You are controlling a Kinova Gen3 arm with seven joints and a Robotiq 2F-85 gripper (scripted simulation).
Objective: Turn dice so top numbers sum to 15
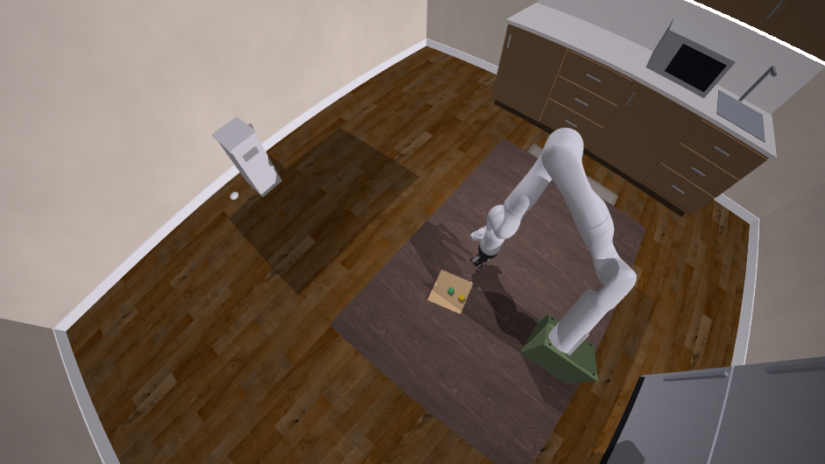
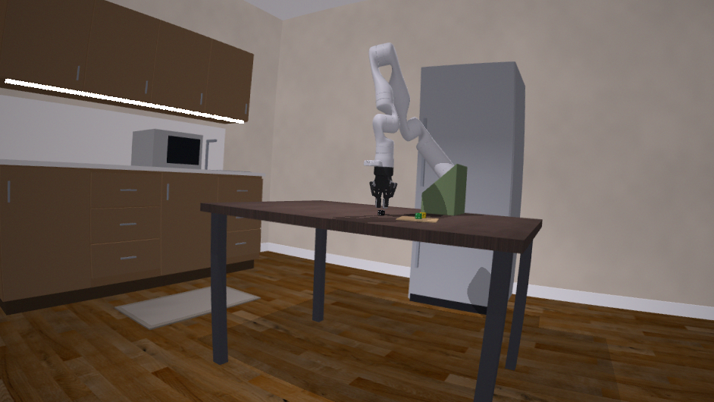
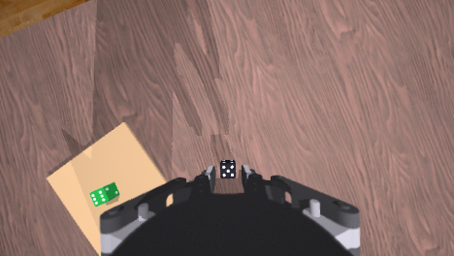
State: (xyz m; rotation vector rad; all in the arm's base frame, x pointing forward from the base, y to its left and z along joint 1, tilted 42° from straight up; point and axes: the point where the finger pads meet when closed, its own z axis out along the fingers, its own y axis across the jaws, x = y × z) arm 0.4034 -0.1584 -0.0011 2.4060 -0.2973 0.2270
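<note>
My gripper is now 40 mm above the black die. From my hand the other things lie so: yellow die 30 mm behind, 160 mm to the left, 30 mm below; green die 20 mm ahead, 170 mm to the left, 30 mm below; tan mat 20 mm ahead, 170 mm to the left, 40 mm below.
</note>
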